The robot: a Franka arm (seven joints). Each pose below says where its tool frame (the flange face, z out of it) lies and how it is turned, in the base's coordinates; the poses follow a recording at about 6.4 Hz.
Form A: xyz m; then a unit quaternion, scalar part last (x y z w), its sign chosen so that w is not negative.
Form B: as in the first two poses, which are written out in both.
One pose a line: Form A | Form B
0.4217, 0.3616, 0.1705, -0.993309, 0.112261, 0.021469, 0.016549 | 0.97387, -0.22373, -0.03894, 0.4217; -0.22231, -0.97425, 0.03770, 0.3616; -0.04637, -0.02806, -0.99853, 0.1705; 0, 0, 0, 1
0.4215, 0.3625, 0.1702, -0.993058, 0.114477, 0.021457, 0.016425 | 0.97287, -0.22807, -0.03886, 0.4215; -0.22666, -0.97325, 0.03753, 0.3625; -0.04638, -0.02771, -0.99854, 0.1702; 0, 0, 0, 1
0.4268, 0.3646, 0.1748, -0.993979, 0.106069, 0.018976, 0.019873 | 0.97678, -0.21161, -0.03351, 0.4268; -0.21011, -0.97671, 0.04353, 0.3646; -0.04194, -0.03548, -0.99849, 0.1748; 0, 0, 0, 1
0.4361, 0.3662, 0.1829, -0.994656, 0.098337, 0.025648, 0.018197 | 0.97934, -0.19656, -0.04744, 0.4361; -0.19469, -0.98000, 0.04124, 0.3662; -0.05460, -0.03116, -0.99802, 0.1829; 0, 0, 0, 1
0.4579, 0.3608, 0.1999, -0.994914, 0.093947, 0.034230, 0.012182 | 0.98000, -0.18777, -0.06582, 0.4579; -0.18610, -0.98205, 0.03067, 0.3608; -0.07040, -0.01781, -0.99736, 0.1999; 0, 0, 0, 1
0.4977, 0.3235, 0.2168, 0.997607, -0.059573, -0.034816, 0.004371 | 0.99048, -0.11856, -0.06999, 0.4977; -0.11917, -0.99286, -0.00457, 0.3235; -0.06894, 0.01287, -0.99754, 0.2168; 0, 0, 0, 1
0.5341, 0.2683, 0.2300, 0.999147, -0.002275, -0.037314, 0.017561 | 0.99720, -0.00324, -0.07464, 0.5341; -0.00586, -0.99937, -0.03492, 0.2683; -0.07448, 0.03526, -0.99660, 0.2300; 0, 0, 0, 1
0.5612, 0.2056, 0.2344, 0.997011, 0.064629, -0.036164, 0.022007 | 0.98903, 0.13046, -0.06927, 0.5612; 0.12728, -0.99068, -0.04856, 0.2056; -0.07496, 0.03921, -0.99642, 0.2344; 0, 0, 0, 1
